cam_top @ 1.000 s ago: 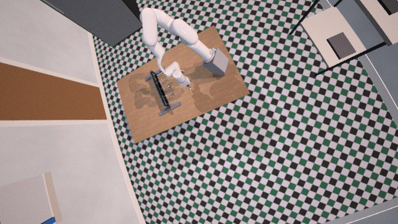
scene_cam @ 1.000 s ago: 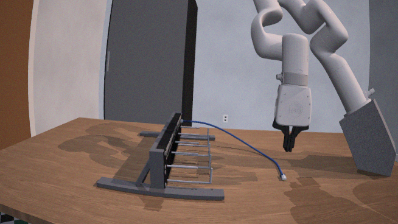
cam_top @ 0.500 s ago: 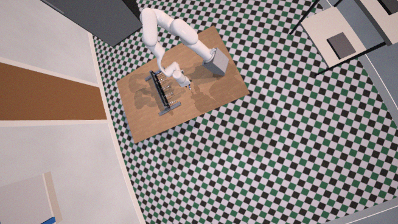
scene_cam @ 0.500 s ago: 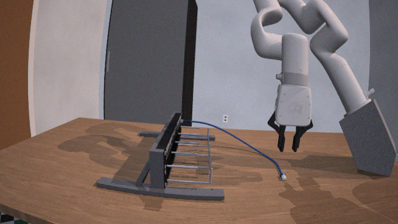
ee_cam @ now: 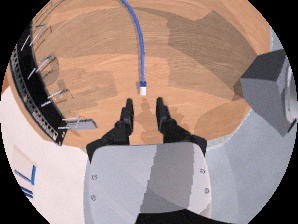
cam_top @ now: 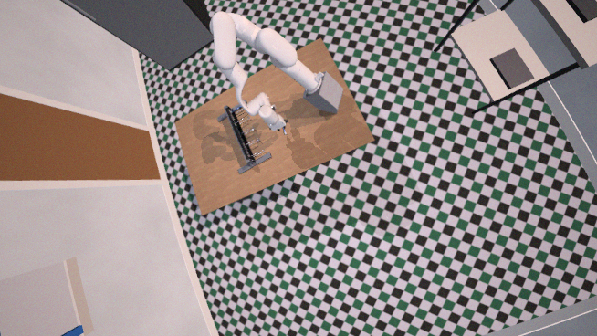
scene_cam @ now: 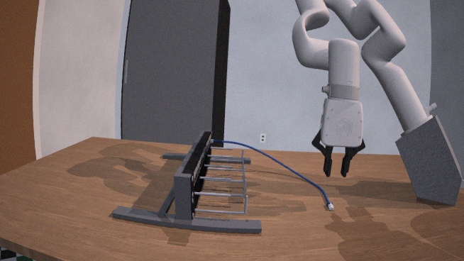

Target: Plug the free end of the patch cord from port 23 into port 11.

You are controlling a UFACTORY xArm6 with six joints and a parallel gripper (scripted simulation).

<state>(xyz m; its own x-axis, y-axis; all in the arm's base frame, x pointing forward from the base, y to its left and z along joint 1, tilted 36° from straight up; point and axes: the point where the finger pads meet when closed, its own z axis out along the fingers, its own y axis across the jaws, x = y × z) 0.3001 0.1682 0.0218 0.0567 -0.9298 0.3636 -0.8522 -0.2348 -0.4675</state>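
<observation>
Now: the plug 9 cm below my hand and 2 cm to the left of it.
</observation>
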